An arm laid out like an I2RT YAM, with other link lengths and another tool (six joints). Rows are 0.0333 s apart.
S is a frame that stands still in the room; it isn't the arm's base.
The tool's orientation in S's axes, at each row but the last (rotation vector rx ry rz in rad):
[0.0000 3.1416 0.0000]
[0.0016 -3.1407 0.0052]
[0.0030 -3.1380 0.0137]
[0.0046 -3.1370 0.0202]
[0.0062 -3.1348 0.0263]
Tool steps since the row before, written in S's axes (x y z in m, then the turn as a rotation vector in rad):
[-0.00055 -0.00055 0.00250 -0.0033 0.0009 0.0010]
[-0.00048 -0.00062 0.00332 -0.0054 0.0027 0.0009]
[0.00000 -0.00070 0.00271 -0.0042 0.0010 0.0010]
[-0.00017 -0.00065 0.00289 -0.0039 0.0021 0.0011]
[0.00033 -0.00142 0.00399 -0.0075 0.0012 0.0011]
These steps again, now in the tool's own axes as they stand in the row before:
[0.00055 -0.00055 -0.00250 0.0033 0.0009 -0.0010]
[0.00048 -0.00063 -0.00332 0.0054 0.0027 -0.0009]
[0.00001 -0.00072 -0.00270 0.0042 0.0010 -0.0010]
[0.00019 -0.00069 -0.00288 0.0039 0.0021 -0.0011]
[-0.00030 -0.00149 -0.00397 0.0075 0.0012 -0.0011]

